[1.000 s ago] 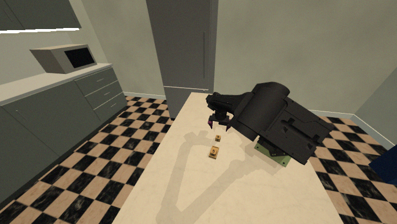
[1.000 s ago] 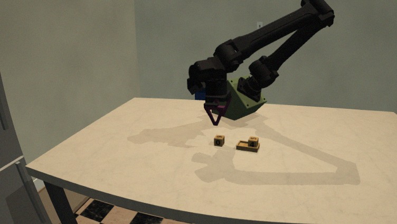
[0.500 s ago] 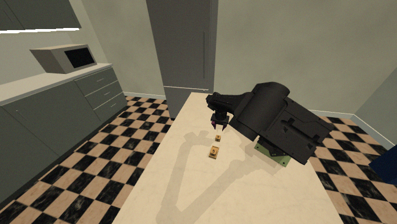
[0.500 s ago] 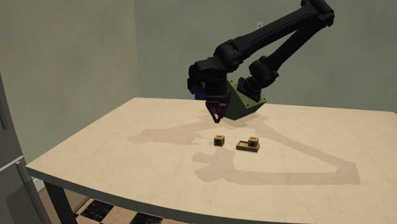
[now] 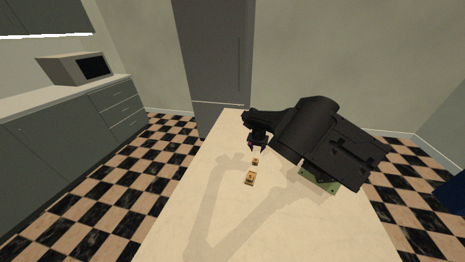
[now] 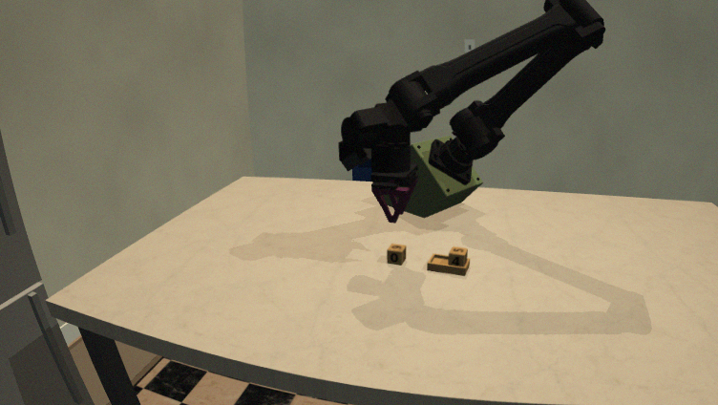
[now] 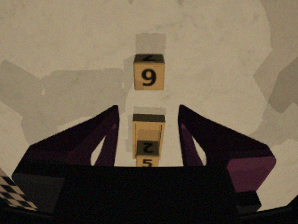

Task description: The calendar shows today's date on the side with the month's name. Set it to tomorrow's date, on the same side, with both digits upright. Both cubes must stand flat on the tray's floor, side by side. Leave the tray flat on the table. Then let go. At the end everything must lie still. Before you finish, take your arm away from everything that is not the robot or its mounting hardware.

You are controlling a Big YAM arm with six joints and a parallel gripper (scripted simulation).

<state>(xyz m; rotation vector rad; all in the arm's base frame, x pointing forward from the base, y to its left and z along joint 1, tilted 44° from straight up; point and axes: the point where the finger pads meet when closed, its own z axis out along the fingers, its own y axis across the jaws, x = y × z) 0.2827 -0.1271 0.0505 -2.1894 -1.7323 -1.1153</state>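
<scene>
My gripper is now 90 mm above the cube. Also, from my hand: wooden tray 110 mm to the left, 90 mm below, 10 mm ahead.
</scene>
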